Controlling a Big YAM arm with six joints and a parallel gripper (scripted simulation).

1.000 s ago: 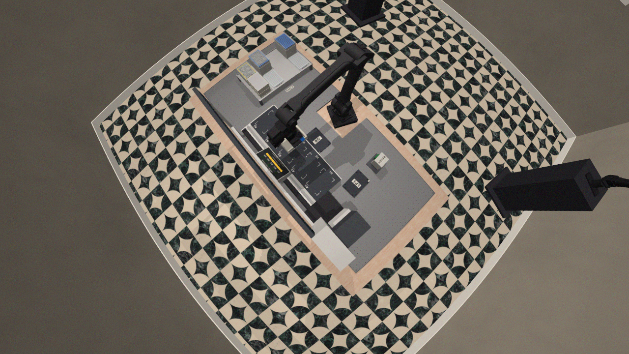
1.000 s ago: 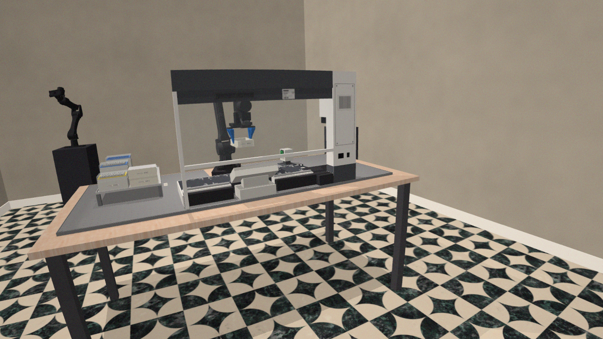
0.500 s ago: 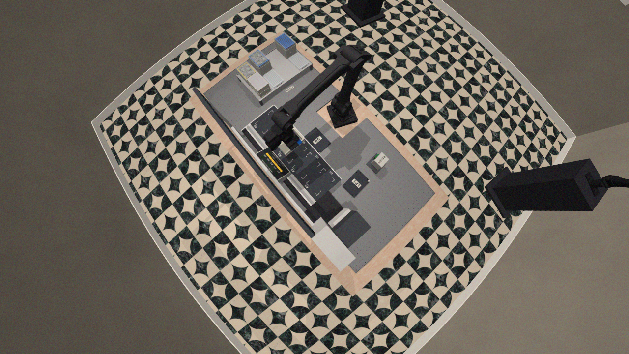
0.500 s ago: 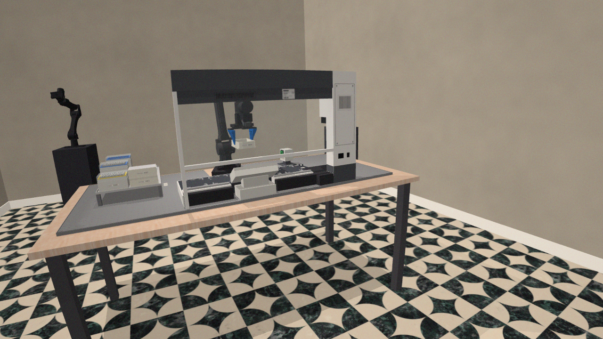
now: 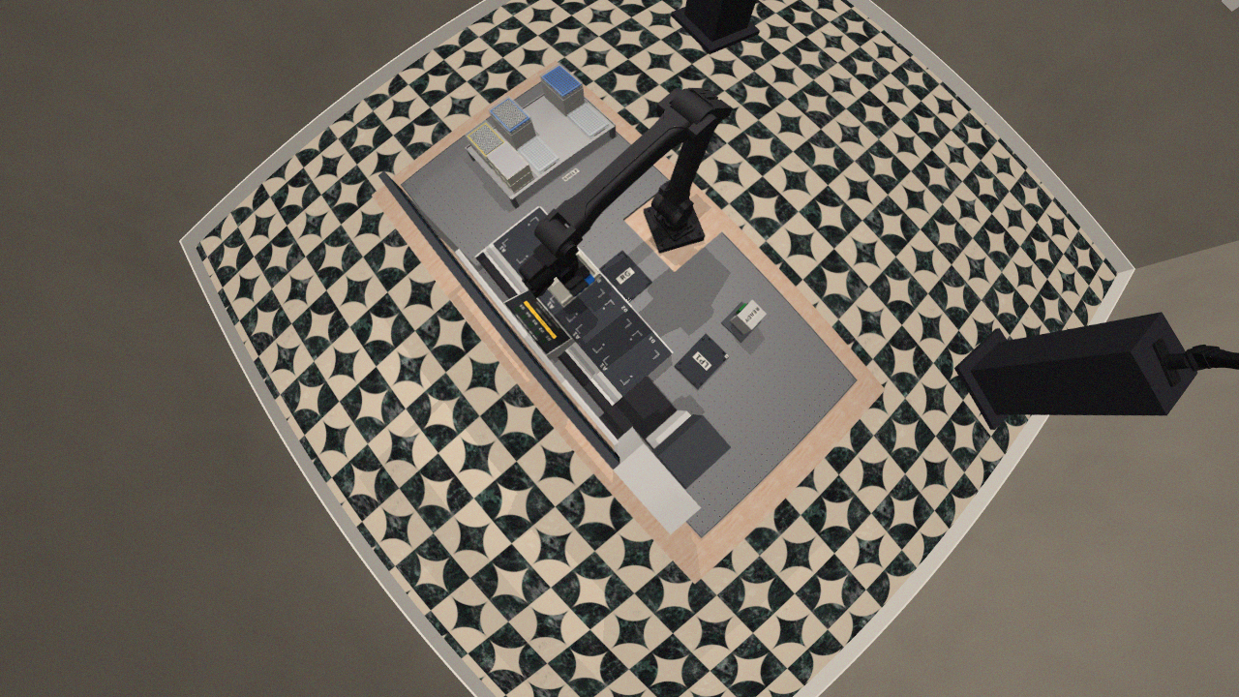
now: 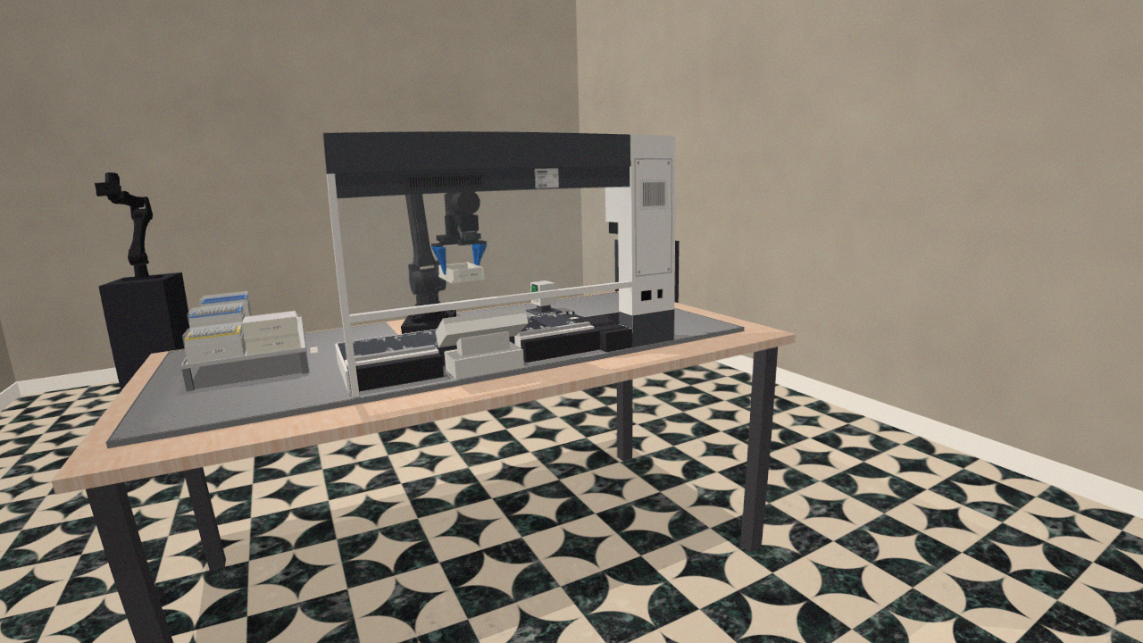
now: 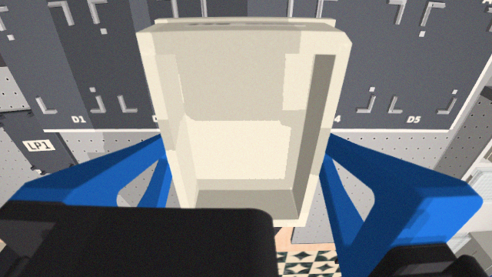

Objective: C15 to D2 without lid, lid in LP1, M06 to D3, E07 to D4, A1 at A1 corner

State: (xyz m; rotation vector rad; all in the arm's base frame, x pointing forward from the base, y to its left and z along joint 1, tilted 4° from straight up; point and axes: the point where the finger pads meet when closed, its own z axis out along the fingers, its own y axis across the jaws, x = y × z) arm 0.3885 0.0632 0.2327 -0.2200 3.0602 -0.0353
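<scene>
Now: hand 10 mm above the cream one-well reservoir. From my hand the other things lie so: liquid handler's gantry (180 mm ahead, 60 mm to the left, 290 mm above); then frame post (230 mm ahead, 280 mm to the right, 10 mm above); then regrip nest RG (170 mm behind, 10 mm to the left, 220 mm below).
</scene>
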